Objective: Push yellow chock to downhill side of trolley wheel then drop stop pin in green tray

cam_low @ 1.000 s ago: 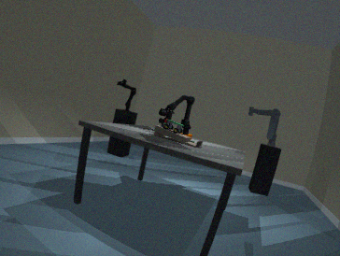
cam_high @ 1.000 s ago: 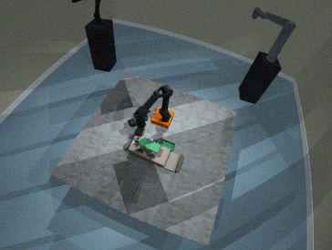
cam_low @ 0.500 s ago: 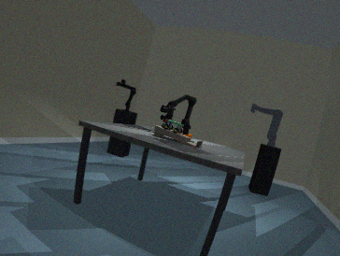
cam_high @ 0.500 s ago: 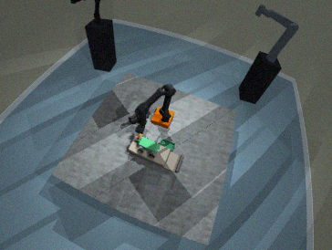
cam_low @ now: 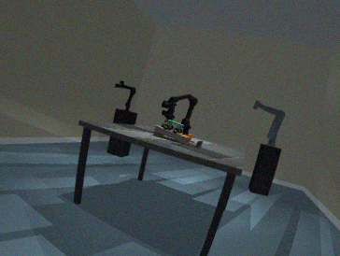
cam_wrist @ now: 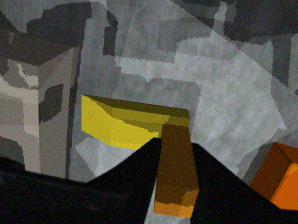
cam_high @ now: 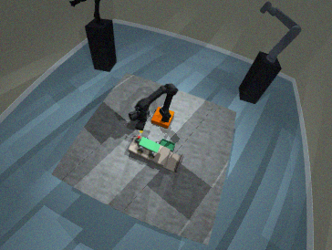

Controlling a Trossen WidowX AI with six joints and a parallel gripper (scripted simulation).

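Right now the green tray is 7 cm ahead of my gripper tip, 23 cm to the left of it and 12 cm below it. Round my gripper tip: yellow chock 2 cm ahead, 1 cm below; stop pin 14 cm ahead, 2 cm above; green trolley 18 cm ahead, 10 cm to the left.
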